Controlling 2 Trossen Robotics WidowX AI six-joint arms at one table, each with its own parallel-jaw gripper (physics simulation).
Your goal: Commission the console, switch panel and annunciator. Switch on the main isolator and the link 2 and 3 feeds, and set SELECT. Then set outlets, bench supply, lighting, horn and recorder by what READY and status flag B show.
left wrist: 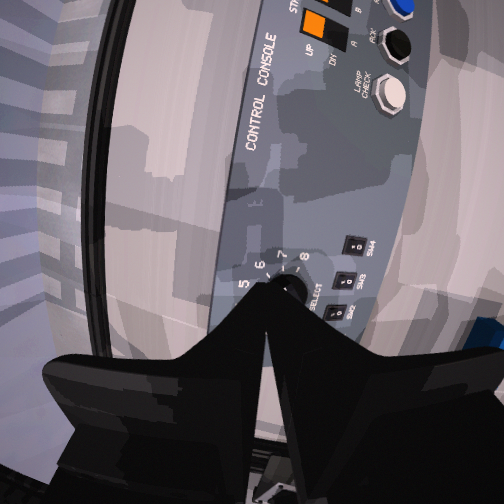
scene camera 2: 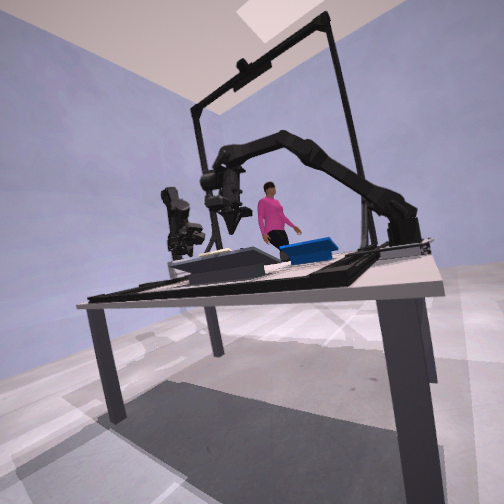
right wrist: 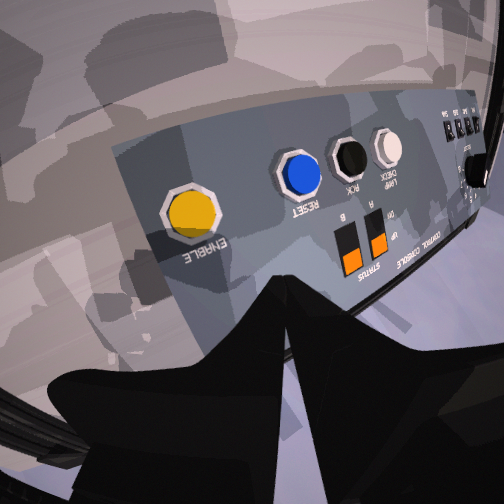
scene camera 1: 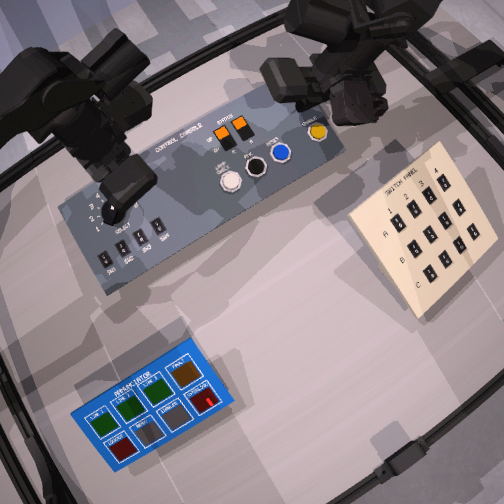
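Note:
The grey control console [scene camera 1: 190,200] [left wrist: 340,165] [right wrist: 240,150] [scene camera 2: 225,262] lies at the back of the table. My left gripper [scene camera 1: 116,206] [left wrist: 265,289] [scene camera 2: 232,227] is shut and empty, with its tips against the black SELECT knob [scene camera 1: 110,215] [left wrist: 295,287] [right wrist: 475,171]. My right gripper [scene camera 1: 352,116] [right wrist: 285,282] [scene camera 2: 182,245] is shut and empty. It hovers over the console's far right end, near the yellow ENABLE button [scene camera 1: 317,131] [right wrist: 192,213]. Status flags A [scene camera 1: 221,133] and B [scene camera 1: 240,123] both show orange. The cream switch panel [scene camera 1: 465,260] lies at the right. On the blue annunciator [scene camera 1: 80,417] [scene camera 2: 307,250] the READY tile [scene camera 1: 150,433] is grey.
A black frame rail [scene camera 1: 200,60] runs around the table top. Rocker switches SW1 [scene camera 1: 104,259] to SW4 [scene camera 1: 158,225] sit below the knob. In scene camera 2 a person in pink [scene camera 2: 272,215] stands behind the table.

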